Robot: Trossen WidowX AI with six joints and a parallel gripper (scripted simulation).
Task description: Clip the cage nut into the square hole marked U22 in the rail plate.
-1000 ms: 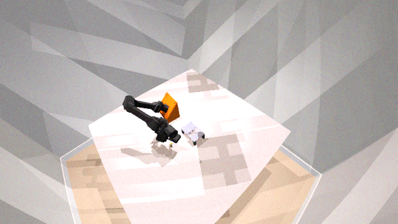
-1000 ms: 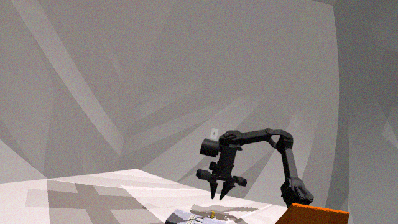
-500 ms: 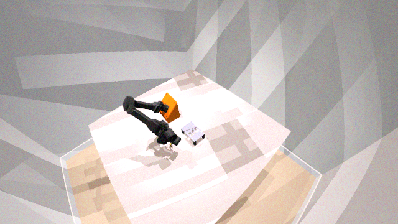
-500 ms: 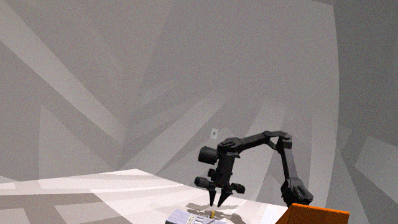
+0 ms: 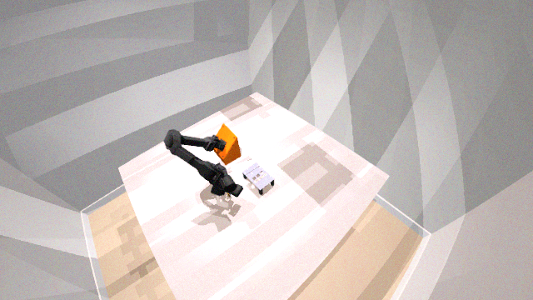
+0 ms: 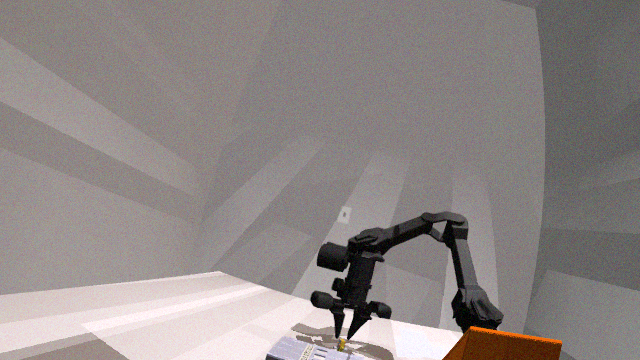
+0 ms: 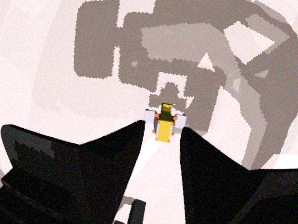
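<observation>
My gripper tip is now 2 cm above the brass cage nut.
</observation>
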